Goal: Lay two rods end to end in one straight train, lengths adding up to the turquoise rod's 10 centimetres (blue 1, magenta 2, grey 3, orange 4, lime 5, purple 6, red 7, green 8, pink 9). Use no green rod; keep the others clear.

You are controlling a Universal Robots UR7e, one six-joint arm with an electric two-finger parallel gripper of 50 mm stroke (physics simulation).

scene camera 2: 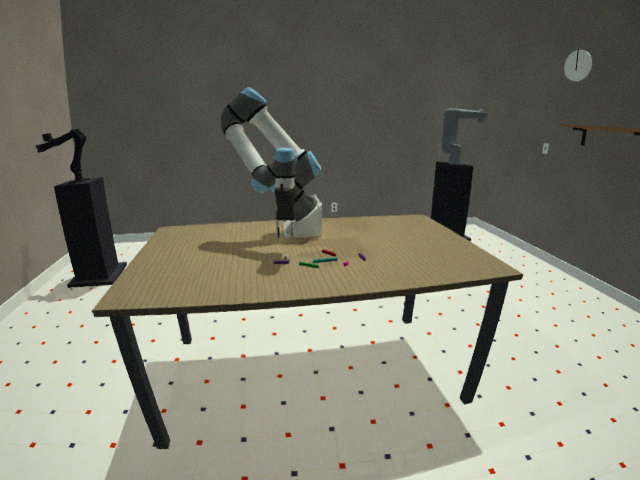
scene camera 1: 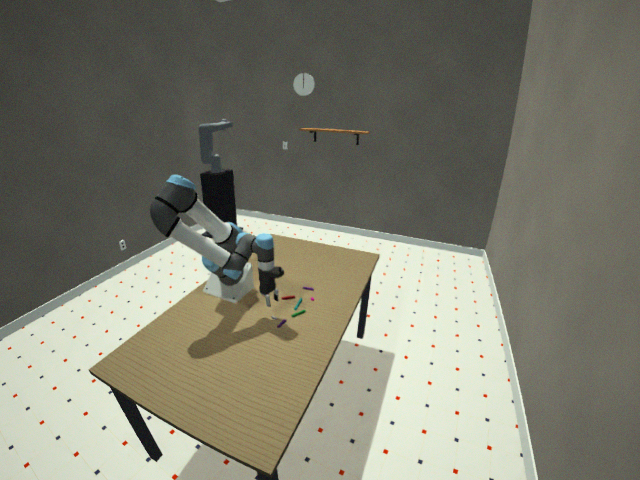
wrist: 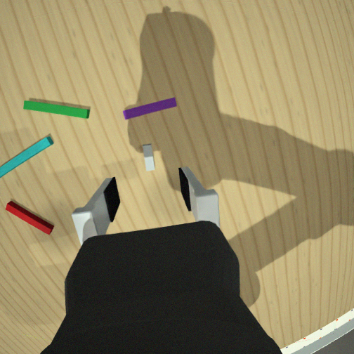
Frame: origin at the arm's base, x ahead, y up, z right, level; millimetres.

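Where they show: gripper, fingertip midpoint: (scene camera 2: pixel 285 236) (scene camera 1: pixel 272 303); arm's base, origin of the base link: (scene camera 2: pixel 306 210).
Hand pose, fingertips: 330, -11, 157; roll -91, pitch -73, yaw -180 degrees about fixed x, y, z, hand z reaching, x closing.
Each offset is from my fingertips to the top centre of the thing, as dx, dy, dz. Level surfaces: height alone.
My gripper (scene camera 1: pixel 271 300) (scene camera 2: pixel 283 233) (wrist: pixel 148 185) is open and empty above the table. The short grey rod {+7, -82, +2} (scene camera 1: pixel 275 318) (scene camera 2: pixel 284 257) (wrist: pixel 149 157) lies on the table just beyond the fingertips in the wrist view, partly in shadow. One purple rod {+58, -82, +26} (scene camera 1: pixel 281 323) (scene camera 2: pixel 281 261) (wrist: pixel 150 108) lies crosswise past the grey rod, apart from it. The turquoise rod {+75, -82, -147} (scene camera 1: pixel 298 303) (scene camera 2: pixel 325 259) (wrist: pixel 26 156) lies left in the wrist view, cut by its edge. The red rod {+3, -82, -182} (scene camera 1: pixel 288 297) (scene camera 2: pixel 328 252) (wrist: pixel 29 218) lies separately near it. Another purple rod {+75, -82, -305} (scene camera 1: pixel 308 288) (scene camera 2: pixel 361 256) lies farther off.
The green rod {+106, -82, -73} (scene camera 1: pixel 298 313) (scene camera 2: pixel 308 264) (wrist: pixel 56 109) lies between the near purple rod and the turquoise rod. A small magenta rod {+130, -82, -217} (scene camera 1: pixel 312 299) (scene camera 2: pixel 345 264) lies beyond the turquoise rod. All rest on the wooden table {dy -92} (scene camera 1: pixel 217 392) (scene camera 2: pixel 206 289). The arm's shadow falls across the near purple rod.
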